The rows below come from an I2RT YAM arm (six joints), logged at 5 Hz.
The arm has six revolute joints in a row. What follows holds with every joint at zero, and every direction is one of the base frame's.
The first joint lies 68 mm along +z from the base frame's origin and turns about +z.
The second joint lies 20 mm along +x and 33.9 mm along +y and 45.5 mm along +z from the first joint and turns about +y.
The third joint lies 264 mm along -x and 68.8 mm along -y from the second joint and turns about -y.
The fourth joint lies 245 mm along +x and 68.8 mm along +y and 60 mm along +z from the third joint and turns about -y.
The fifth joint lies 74 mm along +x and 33.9 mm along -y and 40.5 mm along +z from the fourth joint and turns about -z.
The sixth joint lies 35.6 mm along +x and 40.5 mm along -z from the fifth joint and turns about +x.
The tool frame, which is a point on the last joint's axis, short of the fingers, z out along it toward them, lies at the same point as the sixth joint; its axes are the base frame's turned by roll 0, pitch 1.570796 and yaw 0 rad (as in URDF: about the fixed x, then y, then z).
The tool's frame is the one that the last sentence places.
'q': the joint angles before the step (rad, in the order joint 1, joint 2, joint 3, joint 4, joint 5, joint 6). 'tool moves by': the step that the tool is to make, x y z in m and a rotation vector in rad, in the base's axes. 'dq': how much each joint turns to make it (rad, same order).
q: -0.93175, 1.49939, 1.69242, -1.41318, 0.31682, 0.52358
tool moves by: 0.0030, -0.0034, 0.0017, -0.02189, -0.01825, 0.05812
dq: -0.00151, -0.00036, 0.00024, 0.04518, -0.02327, -0.05759
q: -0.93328, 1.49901, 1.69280, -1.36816, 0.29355, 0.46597
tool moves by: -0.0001, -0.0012, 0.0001, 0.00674, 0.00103, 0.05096
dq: -0.00607, -0.00008, -0.00025, 0.00894, -0.02517, -0.05337
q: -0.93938, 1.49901, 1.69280, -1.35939, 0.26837, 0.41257
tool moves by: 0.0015, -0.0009, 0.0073, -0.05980, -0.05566, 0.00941
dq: 0.00093, -0.01749, -0.00022, 0.06480, -0.01231, -0.00363
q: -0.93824, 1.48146, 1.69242, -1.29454, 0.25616, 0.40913
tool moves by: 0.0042, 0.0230, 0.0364, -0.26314, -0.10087, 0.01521
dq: 0.07970, -0.10223, -0.00060, 0.16655, 0.10603, 0.00265
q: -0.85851, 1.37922, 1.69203, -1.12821, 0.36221, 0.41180
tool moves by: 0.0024, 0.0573, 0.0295, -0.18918, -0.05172, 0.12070
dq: 0.19940, -0.13953, -0.02539, 0.06469, 0.12573, -0.02652
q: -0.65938, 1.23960, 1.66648, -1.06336, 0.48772, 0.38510
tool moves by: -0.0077, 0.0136, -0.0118, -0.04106, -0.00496, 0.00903
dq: 0.03581, -0.08735, -0.12031, 0.06640, 0.03918, -0.01008
